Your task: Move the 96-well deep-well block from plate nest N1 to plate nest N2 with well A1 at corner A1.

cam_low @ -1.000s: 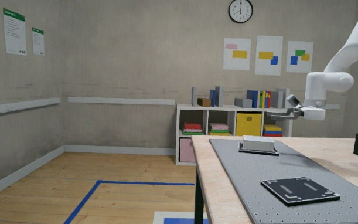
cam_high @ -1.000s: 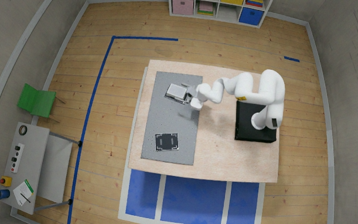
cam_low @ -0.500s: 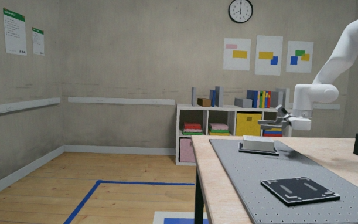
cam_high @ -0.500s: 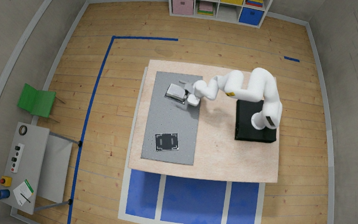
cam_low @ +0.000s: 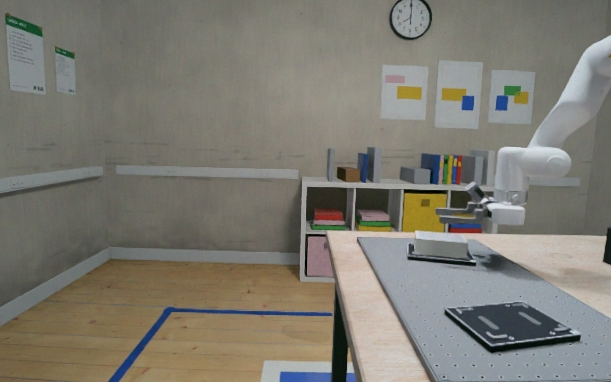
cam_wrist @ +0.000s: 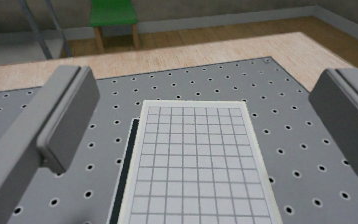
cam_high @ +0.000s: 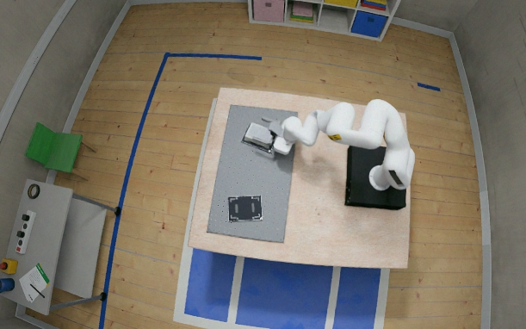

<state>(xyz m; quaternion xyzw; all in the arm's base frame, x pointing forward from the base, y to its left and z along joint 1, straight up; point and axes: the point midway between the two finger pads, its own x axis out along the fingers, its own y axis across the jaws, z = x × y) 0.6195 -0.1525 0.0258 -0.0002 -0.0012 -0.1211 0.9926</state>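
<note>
Now: hand 8 cm above the white 96-well deep-well block and 1 cm short of it.
</note>
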